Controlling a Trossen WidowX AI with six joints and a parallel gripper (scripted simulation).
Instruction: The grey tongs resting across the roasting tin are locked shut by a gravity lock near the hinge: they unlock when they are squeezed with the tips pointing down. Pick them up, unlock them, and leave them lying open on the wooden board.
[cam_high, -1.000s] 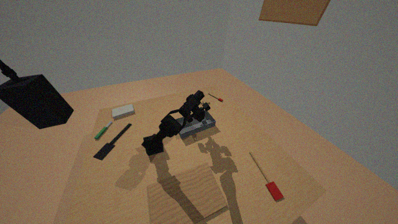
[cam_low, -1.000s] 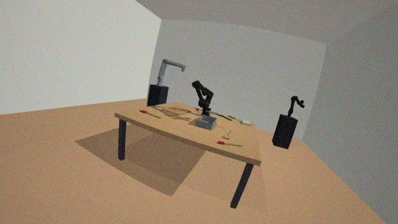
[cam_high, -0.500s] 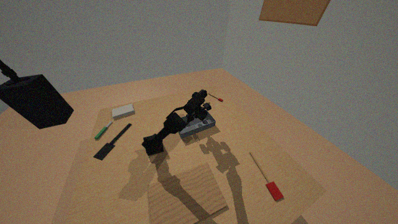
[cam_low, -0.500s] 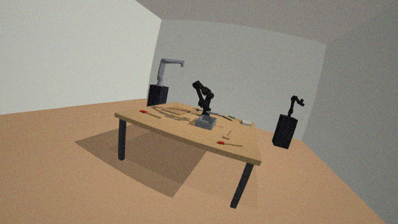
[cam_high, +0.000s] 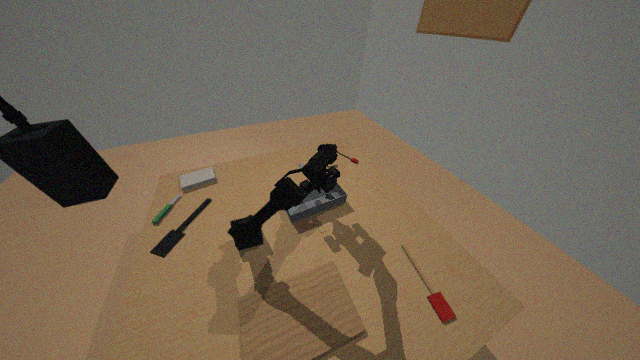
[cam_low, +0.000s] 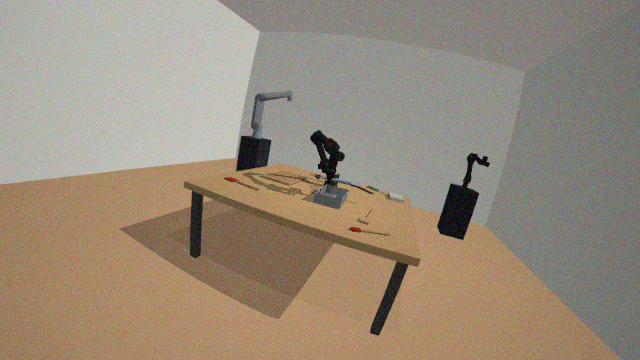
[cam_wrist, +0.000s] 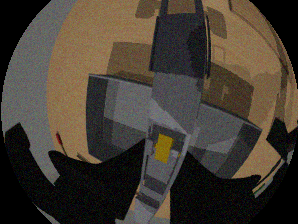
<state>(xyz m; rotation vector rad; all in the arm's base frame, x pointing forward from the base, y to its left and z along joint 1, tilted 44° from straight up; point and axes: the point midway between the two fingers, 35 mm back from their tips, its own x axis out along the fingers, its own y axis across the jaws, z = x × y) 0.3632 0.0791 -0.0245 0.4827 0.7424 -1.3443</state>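
Now: gripper tip 4 cm below the yellow lock slider and 2 cm to the left of it. Also, from my gripper tip: wooden board (41 cm to the right, 25 cm behind, 9 cm below); then grey roasting tin (7 cm below, 4 cm to the left, 3 cm behind); then red-handled tool (51 cm to the right, 22 cm ahead, 9 cm below).
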